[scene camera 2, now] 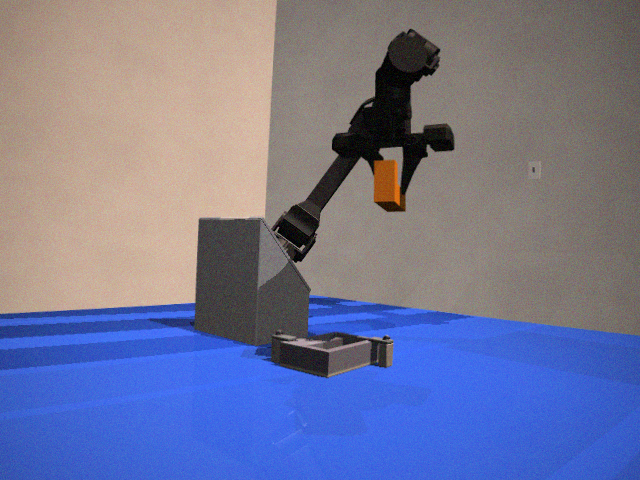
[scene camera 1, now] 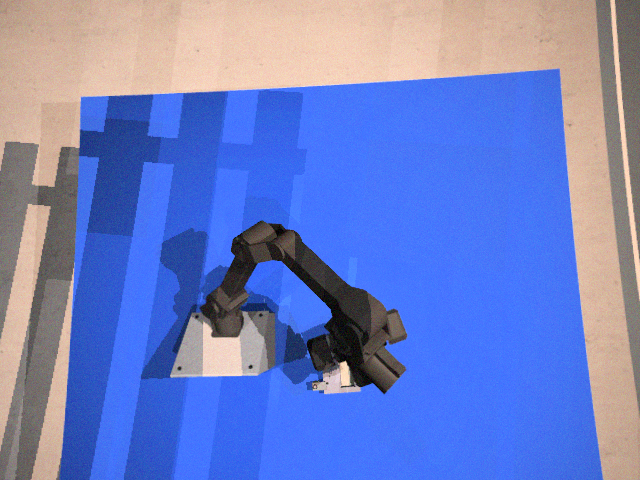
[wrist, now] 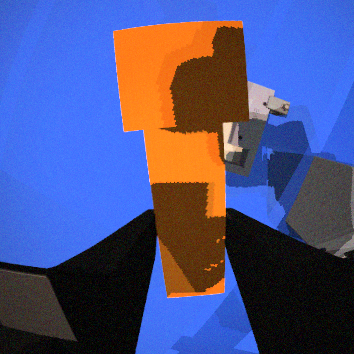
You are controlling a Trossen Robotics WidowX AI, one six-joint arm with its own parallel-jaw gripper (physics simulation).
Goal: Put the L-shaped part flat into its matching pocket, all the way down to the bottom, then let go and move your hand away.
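Places are measured from the arm's base along level axes (x ahead, y left, z up), in millimetres.
Where they show: gripper, fingertip midpoint: (wrist: 189, 217); arm's base, link origin: (scene camera 2: 266, 268) (scene camera 1: 227, 327).
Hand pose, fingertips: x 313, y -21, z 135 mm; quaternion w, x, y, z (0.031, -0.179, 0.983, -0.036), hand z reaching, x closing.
Observation:
Things, the pixels of their top centre, and the offset from my fingertips. Level surfaces: height alone.
- orange L-shaped part, top centre: (wrist: 190, 242) (scene camera 2: 391, 166) dy -12, dx +5, dz +43 mm
- grey pocket block, top centre: (wrist: 236, 125) (scene camera 2: 333, 333) (scene camera 1: 339, 363) dy -66, dx -52, dz -217 mm
- blue surface, surface height: dz -265 mm
The orange L-shaped part (scene camera 2: 385, 181) (wrist: 185, 155) hangs in the air, its wider end away from the fingers in the wrist view. My gripper (scene camera 2: 388, 184) (wrist: 189, 217) is shut on its narrower end, with one black finger on each side. The grey pocket block (scene camera 1: 331, 383) (scene camera 2: 348, 359) (wrist: 260, 96) rests on the blue surface, well below the part and apart from it. In the wrist view the part covers some of the block, which shows to its right. In scene camera 1 the arm hides the part and some of the block; the pocket's floor is partly hidden.
The grey pedestal (scene camera 1: 222, 356) (scene camera 2: 227, 279) (wrist: 322, 200) under the arm's base stands close beside the block. The block has small side tabs with bolts. A blue surface (scene camera 1: 465, 206) (scene camera 2: 516, 413) (wrist: 60, 125) carries both, with shadow bands across it. Walls stand behind in scene camera 2.

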